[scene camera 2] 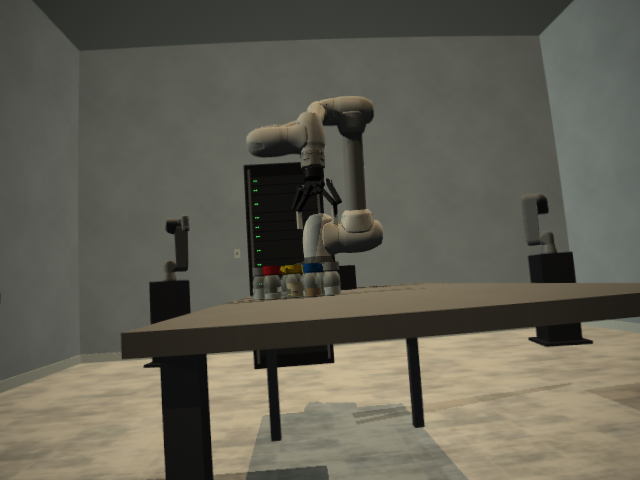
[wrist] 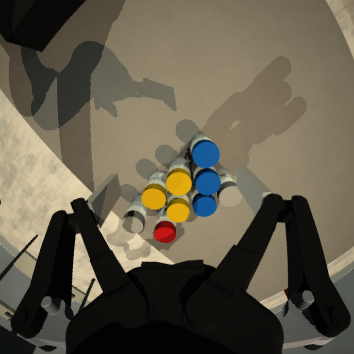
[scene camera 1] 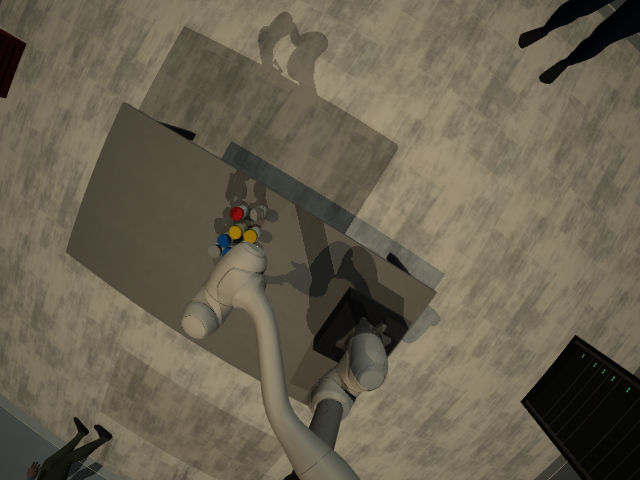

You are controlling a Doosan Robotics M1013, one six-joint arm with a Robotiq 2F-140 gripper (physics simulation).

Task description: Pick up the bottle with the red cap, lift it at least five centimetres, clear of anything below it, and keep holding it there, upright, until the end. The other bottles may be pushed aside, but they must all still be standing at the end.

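Frame: origin at the arm's base, x ahead, y up, z right, level; centimetres.
Seen in the pictures: gripper, fingertip midpoint: (scene camera 2: 317,226) (wrist: 176,179); arm's base, link origin: (scene camera 1: 363,341).
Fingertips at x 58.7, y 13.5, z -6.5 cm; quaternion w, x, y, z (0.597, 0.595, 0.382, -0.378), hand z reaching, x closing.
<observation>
Pixels of each thing's top centre, then the offset from my fingertips to it. Level surfaces: height alone.
- red-capped bottle, top centre: (wrist: 164,235) (scene camera 2: 271,266) (scene camera 1: 235,213) dx +17.3, dy -13.7, dz +13.6 cm
- table, surface height: dy -24.2 cm
- grey-white-capped bottle, top centre: (wrist: 131,224) (scene camera 2: 260,267) (scene camera 1: 256,214) dx +10.7, dy -13.7, dz +19.0 cm
- yellow-capped bottle, top centre: (wrist: 177,212) (scene camera 2: 293,265) (scene camera 1: 234,232) dx +12.9, dy -13.7, dz +7.2 cm
- white-capped bottle, top centre: (wrist: 230,196) (scene camera 2: 330,262) (scene camera 1: 214,251) dx +14.8, dy -13.7, dz -5.0 cm
The red-capped bottle (scene camera 1: 236,213) (scene camera 2: 271,284) (wrist: 165,232) stands upright on the table (scene camera 1: 129,206) (scene camera 2: 361,310) (wrist: 150,30), at one corner of a tight cluster. A grey-white-capped bottle (scene camera 1: 257,212) (wrist: 134,222) stands beside it, and a yellow-capped bottle (scene camera 1: 235,232) (wrist: 178,211) is close on its inner side. My gripper (scene camera 2: 317,218) (wrist: 176,179) is wide open and empty, pointing down high above bottle level. In the wrist view the red cap lies below the line between the fingertips, towards the gripper's body. The gripper is hidden under the arm in scene camera 1.
Other yellow caps (scene camera 1: 250,236) (wrist: 154,197), several blue caps (scene camera 1: 223,240) (scene camera 2: 312,267) (wrist: 205,153) and another white-capped bottle (scene camera 1: 214,251) (scene camera 2: 331,281) (wrist: 230,195) fill the cluster, all upright. A black block (scene camera 1: 330,330) (wrist: 35,20) stands at the arm's base.
</observation>
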